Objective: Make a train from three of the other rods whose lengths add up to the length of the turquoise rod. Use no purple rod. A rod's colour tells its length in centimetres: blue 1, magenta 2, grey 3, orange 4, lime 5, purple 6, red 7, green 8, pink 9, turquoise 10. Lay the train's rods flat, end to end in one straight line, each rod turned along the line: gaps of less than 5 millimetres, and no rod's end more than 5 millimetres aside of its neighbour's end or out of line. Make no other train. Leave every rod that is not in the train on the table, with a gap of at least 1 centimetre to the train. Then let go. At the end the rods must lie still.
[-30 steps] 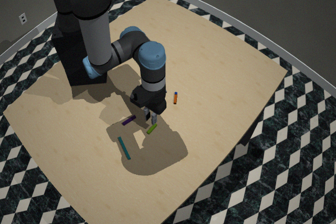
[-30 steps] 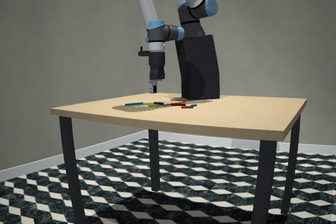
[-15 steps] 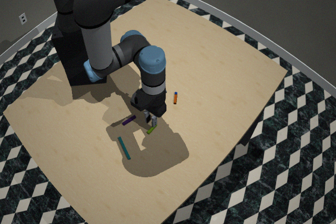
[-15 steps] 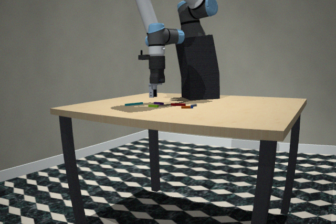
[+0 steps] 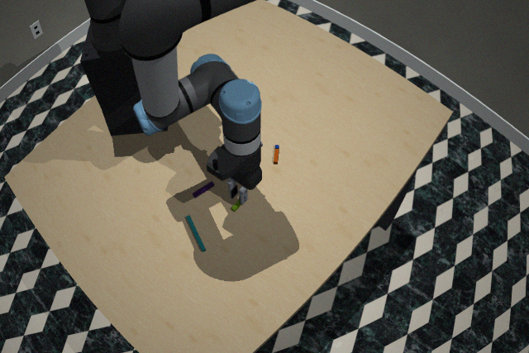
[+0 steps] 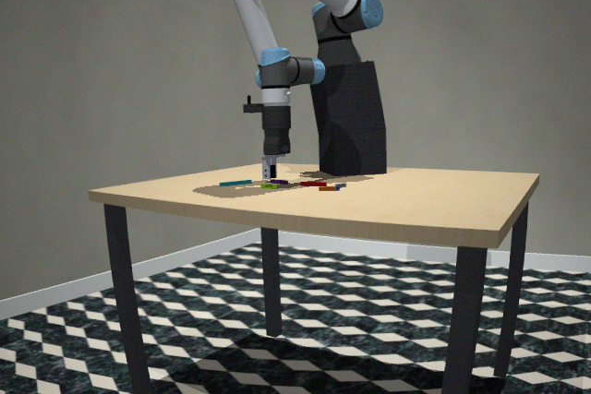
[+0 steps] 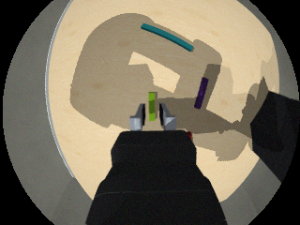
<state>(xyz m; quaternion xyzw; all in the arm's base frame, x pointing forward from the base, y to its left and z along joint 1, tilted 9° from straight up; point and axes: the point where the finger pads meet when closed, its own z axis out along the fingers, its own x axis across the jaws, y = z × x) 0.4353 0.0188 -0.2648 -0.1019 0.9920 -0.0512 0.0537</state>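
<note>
Right now my hand is 40 mm above the lime rod. The rest, counted from my hand: red rod (90 mm behind, 70 mm to the left, 40 mm below); then purple rod (90 mm behind, 40 mm to the right, 40 mm below); then turquoise rod (130 mm to the right, 40 mm below).
</note>
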